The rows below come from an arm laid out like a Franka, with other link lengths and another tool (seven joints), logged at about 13 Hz.
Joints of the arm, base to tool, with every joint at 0 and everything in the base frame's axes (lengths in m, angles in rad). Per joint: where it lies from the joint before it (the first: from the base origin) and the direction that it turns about. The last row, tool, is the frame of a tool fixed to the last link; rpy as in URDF.
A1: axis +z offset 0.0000 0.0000 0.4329
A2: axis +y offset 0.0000 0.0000 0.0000
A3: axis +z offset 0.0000 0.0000 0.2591
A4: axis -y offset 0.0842 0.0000 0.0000
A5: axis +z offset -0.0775 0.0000 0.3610
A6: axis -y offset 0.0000 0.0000 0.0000
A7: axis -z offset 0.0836 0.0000 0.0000
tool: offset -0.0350 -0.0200 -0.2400 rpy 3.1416 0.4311 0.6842
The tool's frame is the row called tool.
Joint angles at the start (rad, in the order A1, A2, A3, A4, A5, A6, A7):
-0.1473 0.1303 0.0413 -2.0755 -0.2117 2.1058 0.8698
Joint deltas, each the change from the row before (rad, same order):
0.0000 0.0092 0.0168 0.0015 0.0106 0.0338 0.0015
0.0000 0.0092 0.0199 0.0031 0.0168 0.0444 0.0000
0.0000 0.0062 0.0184 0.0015 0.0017 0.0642 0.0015
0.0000 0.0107 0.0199 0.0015 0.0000 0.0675 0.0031
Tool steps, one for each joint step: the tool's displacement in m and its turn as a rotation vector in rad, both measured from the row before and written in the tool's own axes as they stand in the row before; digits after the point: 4 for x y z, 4 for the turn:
0.0065 -0.0124 -0.0024 0.0102 0.0268 -0.0166
0.0083 -0.0154 -0.0047 0.0174 0.0380 -0.0202
0.0118 -0.0131 -0.0080 0.0083 0.0606 -0.0215
0.0126 -0.0145 -0.0060 0.0090 0.0595 -0.0230

